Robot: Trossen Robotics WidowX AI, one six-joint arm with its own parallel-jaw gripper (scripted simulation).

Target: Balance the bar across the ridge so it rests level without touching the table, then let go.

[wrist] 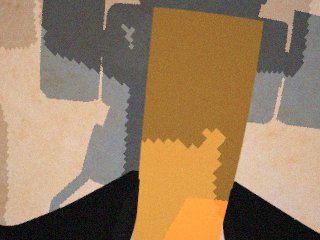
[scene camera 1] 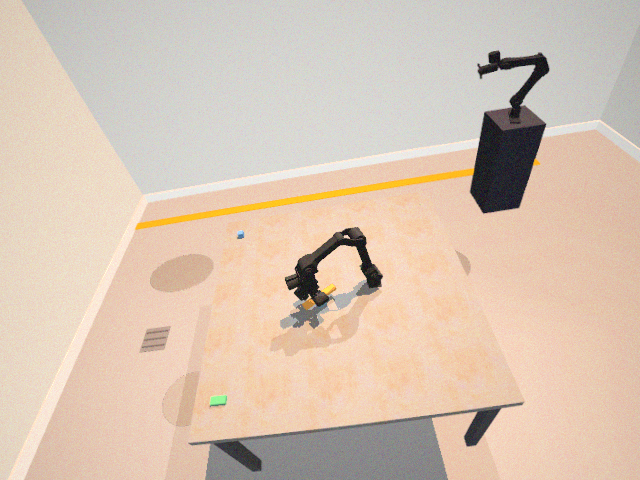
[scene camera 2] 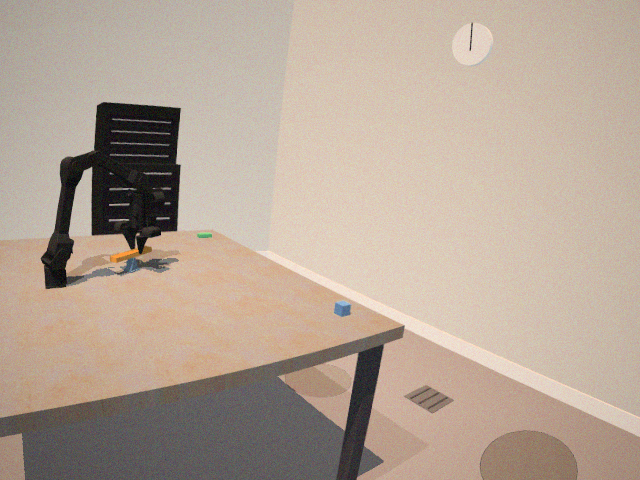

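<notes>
My gripper is here in the scene, and it shows in the wrist view as well. I can also see an orange bar.
</notes>
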